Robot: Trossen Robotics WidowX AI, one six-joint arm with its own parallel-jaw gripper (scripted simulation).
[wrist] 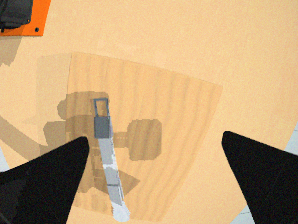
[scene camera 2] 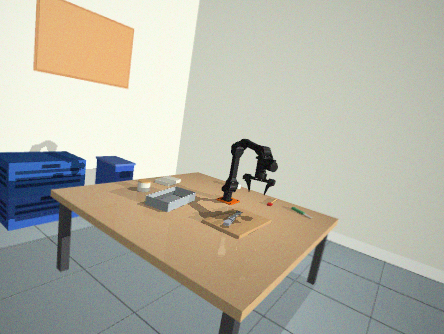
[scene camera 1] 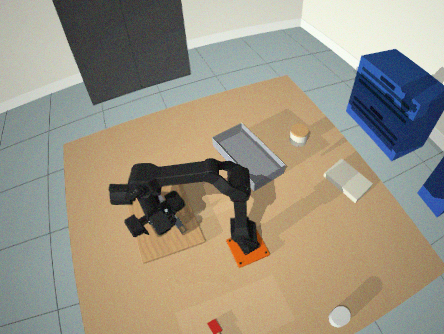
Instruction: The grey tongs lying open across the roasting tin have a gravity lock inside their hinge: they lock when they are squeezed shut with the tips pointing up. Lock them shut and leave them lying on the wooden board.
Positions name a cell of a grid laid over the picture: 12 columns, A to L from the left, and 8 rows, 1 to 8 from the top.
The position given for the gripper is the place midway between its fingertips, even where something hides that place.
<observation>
The gripper (scene camera 1: E6) is open, with nothing in its grasp. Also in view: a white block (scene camera 1: J5), a wooden board (scene camera 2: G6) and a grey roasting tin (scene camera 1: G4).
The gripper also shows in the wrist view (wrist: G6). The wooden board shows as well in the wrist view (wrist: G5). The grey roasting tin shows as well in scene camera 2 (scene camera 2: E5). The wrist view misses the white block: it is out of frame.
</observation>
